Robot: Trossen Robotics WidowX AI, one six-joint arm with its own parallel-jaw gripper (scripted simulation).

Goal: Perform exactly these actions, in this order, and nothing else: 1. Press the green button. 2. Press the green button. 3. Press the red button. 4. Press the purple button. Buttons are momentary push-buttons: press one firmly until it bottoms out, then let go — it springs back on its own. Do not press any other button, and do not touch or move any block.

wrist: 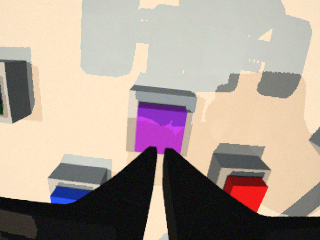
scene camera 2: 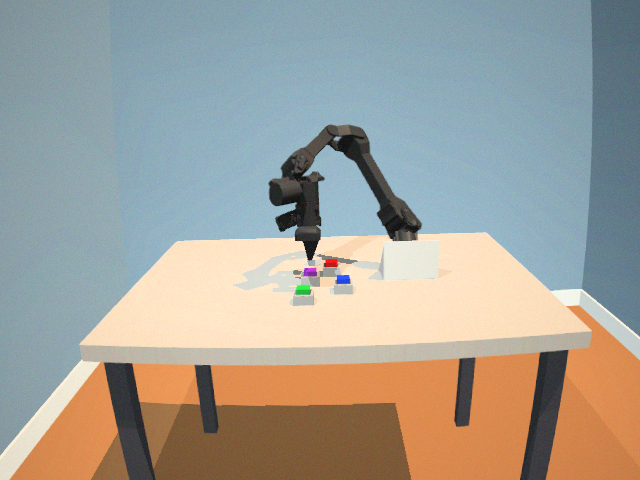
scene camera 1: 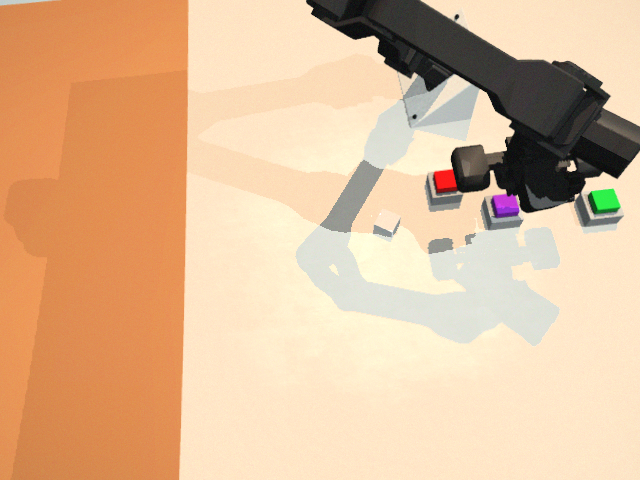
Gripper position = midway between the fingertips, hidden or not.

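I find my gripper in the wrist view (159,155). The gripper is visible to me in scene camera 2 (310,259) too, and it appears again in scene camera 1 (510,193).
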